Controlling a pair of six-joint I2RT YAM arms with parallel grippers.
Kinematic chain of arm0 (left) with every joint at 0, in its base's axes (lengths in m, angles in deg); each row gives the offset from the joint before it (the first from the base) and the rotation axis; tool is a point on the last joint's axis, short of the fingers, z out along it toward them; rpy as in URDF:
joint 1: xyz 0 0 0.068 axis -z
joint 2: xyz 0.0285 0.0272 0.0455 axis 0.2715 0.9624 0
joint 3: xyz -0.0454 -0.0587 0.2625 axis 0.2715 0.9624 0
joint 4: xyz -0.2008 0.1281 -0.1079 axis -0.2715 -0.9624 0
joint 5: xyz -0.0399 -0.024 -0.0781 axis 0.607 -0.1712 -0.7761
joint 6: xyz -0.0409 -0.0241 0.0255 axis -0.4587 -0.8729 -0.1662
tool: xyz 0 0 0 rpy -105.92 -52.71 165.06
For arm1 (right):
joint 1: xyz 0 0 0.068 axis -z
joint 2: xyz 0.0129 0.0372 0.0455 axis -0.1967 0.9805 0
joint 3: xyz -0.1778 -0.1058 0.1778 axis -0.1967 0.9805 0
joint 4: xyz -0.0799 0.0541 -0.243 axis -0.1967 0.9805 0
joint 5: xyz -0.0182 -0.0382 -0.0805 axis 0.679 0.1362 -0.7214
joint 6: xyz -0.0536 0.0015 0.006 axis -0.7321 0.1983 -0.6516
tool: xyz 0 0 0 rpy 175.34 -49.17 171
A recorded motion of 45 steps. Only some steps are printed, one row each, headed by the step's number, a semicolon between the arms.
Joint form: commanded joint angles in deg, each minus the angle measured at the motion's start. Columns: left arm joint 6, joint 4, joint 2, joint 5, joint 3, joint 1; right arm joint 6, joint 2, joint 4, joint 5, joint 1, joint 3.
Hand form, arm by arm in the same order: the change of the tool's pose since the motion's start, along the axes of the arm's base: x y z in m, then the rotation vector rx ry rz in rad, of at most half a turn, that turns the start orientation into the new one. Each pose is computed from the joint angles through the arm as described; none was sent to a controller.
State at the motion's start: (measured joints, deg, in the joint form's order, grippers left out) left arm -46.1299 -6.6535 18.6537 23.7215 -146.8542 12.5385; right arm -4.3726 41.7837 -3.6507 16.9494 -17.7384 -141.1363
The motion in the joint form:
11: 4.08 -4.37 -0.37 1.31 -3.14 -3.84; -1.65 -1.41 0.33 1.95 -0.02 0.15
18: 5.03 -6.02 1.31 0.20 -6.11 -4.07; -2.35 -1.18 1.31 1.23 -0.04 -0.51
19: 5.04 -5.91 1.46 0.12 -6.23 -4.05; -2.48 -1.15 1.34 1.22 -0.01 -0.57
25: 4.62 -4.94 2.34 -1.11 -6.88 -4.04; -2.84 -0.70 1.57 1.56 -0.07 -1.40
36: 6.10 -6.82 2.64 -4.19 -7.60 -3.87; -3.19 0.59 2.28 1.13 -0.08 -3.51
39: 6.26 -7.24 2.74 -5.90 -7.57 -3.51; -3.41 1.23 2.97 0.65 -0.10 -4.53
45: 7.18 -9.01 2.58 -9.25 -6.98 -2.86; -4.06 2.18 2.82 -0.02 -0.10 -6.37
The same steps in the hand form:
11: 0.0181 0.0213 0.0128 0.0276 -0.0581 0.0731; -0.0055 -0.0018 0.0066 0.0158 -0.0300 0.0413
18: 0.0269 0.0186 0.0159 0.0270 -0.0656 0.0554; -0.0045 -0.0016 0.0076 0.0016 -0.0352 0.0365
19: 0.0273 0.0182 0.0158 0.0259 -0.0668 0.0537; -0.0043 -0.0016 0.0078 0.0009 -0.0371 0.0368
25: 0.0302 0.0163 0.0152 0.0117 -0.0684 0.0355; -0.0027 -0.0001 0.0100 0.0033 -0.0433 0.0454
36: 0.0289 0.0143 0.0148 0.0076 -0.0626 -0.0232; 0.0030 0.0028 0.0143 -0.0013 -0.0521 0.0420
39: 0.0266 0.0119 0.0137 0.0008 -0.0522 -0.0576; 0.0056 0.0041 0.0156 -0.0091 -0.0527 0.0371
45: 0.0199 0.0087 0.0095 -0.0049 -0.0236 -0.1260; 0.0107 0.0066 0.0213 -0.0098 -0.0813 0.0320

